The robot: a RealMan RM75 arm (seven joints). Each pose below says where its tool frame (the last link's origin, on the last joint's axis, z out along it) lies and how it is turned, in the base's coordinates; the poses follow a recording.
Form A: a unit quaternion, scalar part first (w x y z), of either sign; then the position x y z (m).
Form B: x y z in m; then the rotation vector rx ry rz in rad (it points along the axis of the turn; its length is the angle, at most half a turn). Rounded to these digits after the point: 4 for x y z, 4 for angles.
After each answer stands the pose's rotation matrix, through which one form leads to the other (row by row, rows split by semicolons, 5 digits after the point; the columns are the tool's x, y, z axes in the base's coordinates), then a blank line. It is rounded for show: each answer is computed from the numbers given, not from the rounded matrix.
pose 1, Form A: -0.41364 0.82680 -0.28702 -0.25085 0.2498 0.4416 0.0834
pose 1, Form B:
0.2498 0.4416 0.0834 -2.0784 0.7215 0.6306
0.70939 -0.68214 -0.17736; -0.26709 -0.49304 0.82799; -0.65225 -0.54000 -0.53195

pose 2, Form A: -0.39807 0.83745 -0.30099 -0.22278 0.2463 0.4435 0.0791
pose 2, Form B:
0.2463 0.4435 0.0791 -2.1204 0.7621 0.5641
0.71955 -0.68149 -0.13350; -0.32676 -0.50189 0.80083; -0.61276 -0.53261 -0.58382

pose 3, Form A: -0.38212 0.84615 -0.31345 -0.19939 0.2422 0.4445 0.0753
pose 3, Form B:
0.2422 0.4445 0.0753 -2.1585 0.7996 0.5086
0.72398 -0.68284 -0.09788; -0.37807 -0.51146 0.77166; -0.57698 -0.52167 -0.62845

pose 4, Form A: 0.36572 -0.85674 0.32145 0.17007 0.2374 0.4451 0.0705
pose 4, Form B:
0.2374 0.4451 0.0705 -2.2026 0.8264 0.4372
0.73549 -0.67519 -0.05629; -0.42640 -0.52584 0.73599; -0.52653 -0.51731 -0.67465

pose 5, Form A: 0.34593 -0.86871 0.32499 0.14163 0.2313 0.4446 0.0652
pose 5, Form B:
0.2313 0.4446 0.0652 -2.2546 0.8435 0.3676
0.74865 -0.66263 -0.02122; -0.46665 -0.54943 0.69308; -0.47092 -0.50897 -0.72055

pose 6, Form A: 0.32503 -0.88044 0.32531 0.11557 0.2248 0.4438 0.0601
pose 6, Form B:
0.2248 0.4438 0.0601 -2.3084 0.8529 0.3030
0.76163 -0.64796 0.00797; -0.49770 -0.57706 0.64753; -0.41498 -0.49715 -0.76200

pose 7, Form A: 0.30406 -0.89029 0.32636 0.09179 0.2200 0.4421 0.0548
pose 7, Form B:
0.2200 0.4421 0.0548 -2.3585 0.8646 0.2432
0.77013 -0.63693 0.03503; -0.52529 -0.60208 0.60131; -0.36190 -0.48149 -0.79825

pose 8, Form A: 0.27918 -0.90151 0.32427 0.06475 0.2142 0.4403 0.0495
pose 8, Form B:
0.2142 0.4403 0.0495 -2.4182 0.8698 0.1737
0.78131 -0.62082 0.06431; -0.54851 -0.63382 0.54536; -0.29780 -0.46137 -0.83573

